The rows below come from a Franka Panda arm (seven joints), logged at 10 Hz.
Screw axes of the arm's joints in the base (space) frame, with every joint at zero. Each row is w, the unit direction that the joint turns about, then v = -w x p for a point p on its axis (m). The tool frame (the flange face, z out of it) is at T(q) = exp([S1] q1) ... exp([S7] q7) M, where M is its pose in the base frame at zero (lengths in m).
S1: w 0 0 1 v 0 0 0
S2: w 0 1 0 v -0.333 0 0
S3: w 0 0 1 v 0 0 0
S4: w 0 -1 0 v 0.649 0 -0.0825
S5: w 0 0 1 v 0 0 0
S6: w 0 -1 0 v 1.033 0 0
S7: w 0 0 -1 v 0 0.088 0
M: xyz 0.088 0 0.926 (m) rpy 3.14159 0 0 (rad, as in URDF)
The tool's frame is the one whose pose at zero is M.
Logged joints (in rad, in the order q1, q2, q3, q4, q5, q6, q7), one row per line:
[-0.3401 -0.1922 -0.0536 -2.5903 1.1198 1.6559 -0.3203]
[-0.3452 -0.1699 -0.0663 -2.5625 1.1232 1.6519 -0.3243]
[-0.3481 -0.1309 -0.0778 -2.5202 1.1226 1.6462 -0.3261]
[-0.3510 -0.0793 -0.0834 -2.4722 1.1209 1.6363 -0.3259]
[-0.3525 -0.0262 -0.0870 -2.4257 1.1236 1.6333 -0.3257]
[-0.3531 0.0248 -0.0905 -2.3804 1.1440 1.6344 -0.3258]
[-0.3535 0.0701 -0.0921 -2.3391 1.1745 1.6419 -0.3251]
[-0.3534 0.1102 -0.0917 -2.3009 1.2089 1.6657 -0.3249]
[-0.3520 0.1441 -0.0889 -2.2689 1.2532 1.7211 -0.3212]
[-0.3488 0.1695 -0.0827 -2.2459 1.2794 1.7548 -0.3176]
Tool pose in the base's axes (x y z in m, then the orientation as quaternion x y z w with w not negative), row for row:
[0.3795 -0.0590 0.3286 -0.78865 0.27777 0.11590 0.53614]
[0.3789 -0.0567 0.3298 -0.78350 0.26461 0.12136 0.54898]
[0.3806 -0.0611 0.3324 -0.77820 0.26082 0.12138 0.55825]
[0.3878 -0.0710 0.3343 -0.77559 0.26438 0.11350 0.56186]
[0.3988 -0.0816 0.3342 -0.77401 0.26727 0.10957 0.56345]
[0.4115 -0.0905 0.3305 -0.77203 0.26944 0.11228 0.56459]
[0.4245 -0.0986 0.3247 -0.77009 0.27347 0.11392 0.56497]
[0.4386 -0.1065 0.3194 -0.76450 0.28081 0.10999 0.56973]
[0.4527 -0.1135 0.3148 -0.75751 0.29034 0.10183 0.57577]
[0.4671 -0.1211 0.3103 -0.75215 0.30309 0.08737 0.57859]
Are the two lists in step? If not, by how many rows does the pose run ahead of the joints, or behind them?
The pose runs 2 rows behind the joints: the pose in row i belongs to the joints in row i - 2.
